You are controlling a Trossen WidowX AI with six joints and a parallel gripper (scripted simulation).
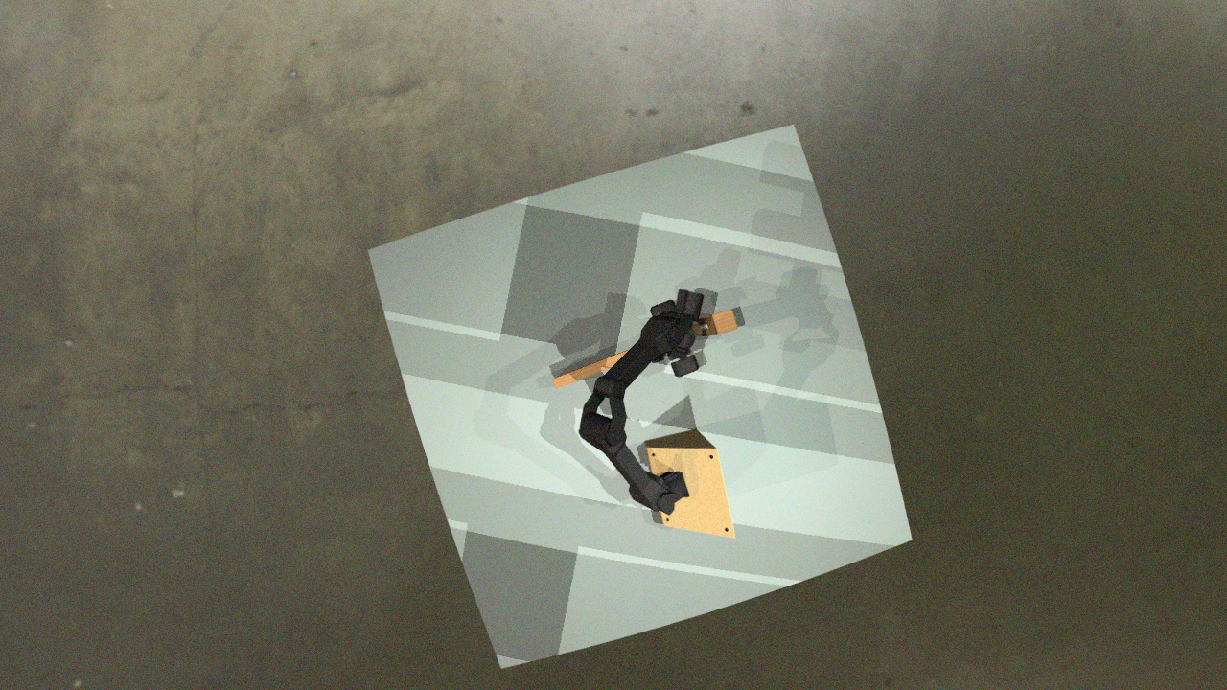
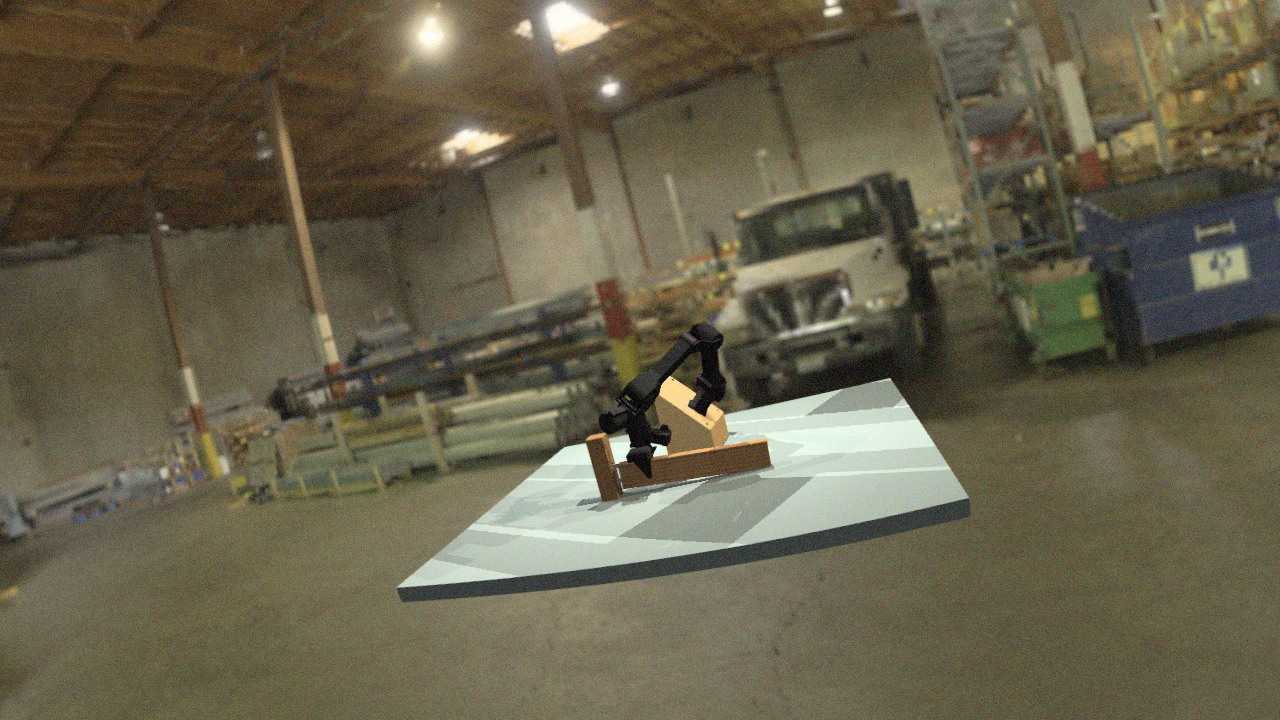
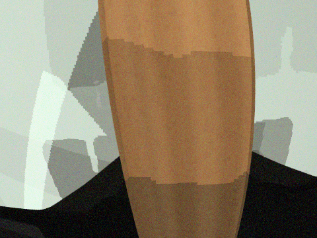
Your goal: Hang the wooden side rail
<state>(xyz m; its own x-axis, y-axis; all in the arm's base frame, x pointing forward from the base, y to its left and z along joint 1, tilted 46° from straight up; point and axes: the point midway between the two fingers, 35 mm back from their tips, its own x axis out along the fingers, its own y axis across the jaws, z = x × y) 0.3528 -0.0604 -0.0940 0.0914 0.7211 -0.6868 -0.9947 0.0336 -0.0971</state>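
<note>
Now: the headboard post 120 mm to the right of my gripper tip and 40 mm above it.
</note>
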